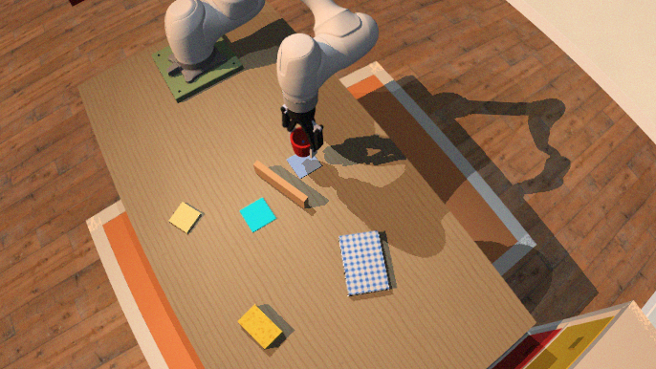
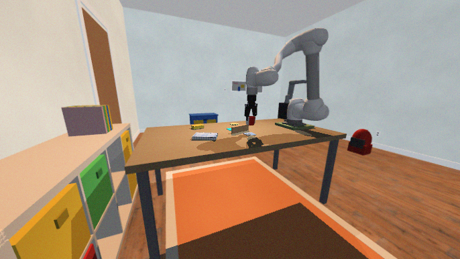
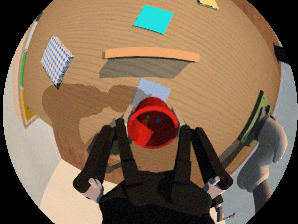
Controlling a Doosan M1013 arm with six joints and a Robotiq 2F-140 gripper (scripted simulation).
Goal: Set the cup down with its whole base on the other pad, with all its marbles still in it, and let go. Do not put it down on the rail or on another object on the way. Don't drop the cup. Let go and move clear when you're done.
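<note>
The cyan pad is 6 cm ahead of my hand, 23 cm to the right of it and 13 cm below it. Round my hand: grey pad: 13 cm below; wooden rail: 3 cm ahead, 11 cm to the right, 10 cm below; red cup: 2 cm below.
</note>
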